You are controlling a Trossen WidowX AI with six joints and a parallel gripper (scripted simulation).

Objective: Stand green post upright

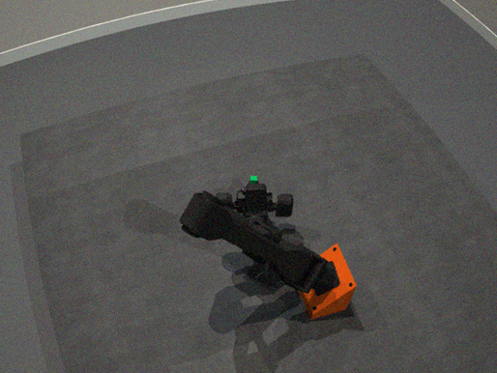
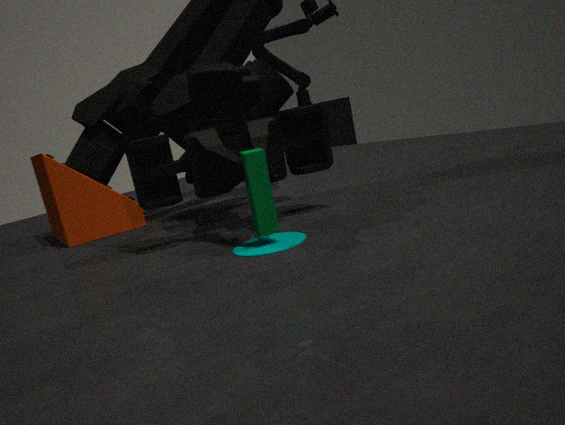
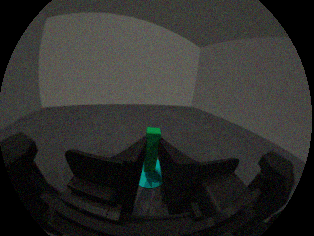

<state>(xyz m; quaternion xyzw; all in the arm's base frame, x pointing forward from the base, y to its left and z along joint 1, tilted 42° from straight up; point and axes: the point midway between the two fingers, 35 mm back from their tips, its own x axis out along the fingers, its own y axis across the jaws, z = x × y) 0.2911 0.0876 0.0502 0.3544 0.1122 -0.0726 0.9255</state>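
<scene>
My gripper tip is now 60 mm above the cyan circle. The rest, counted from my gripper tip: green post (20 mm below).
</scene>
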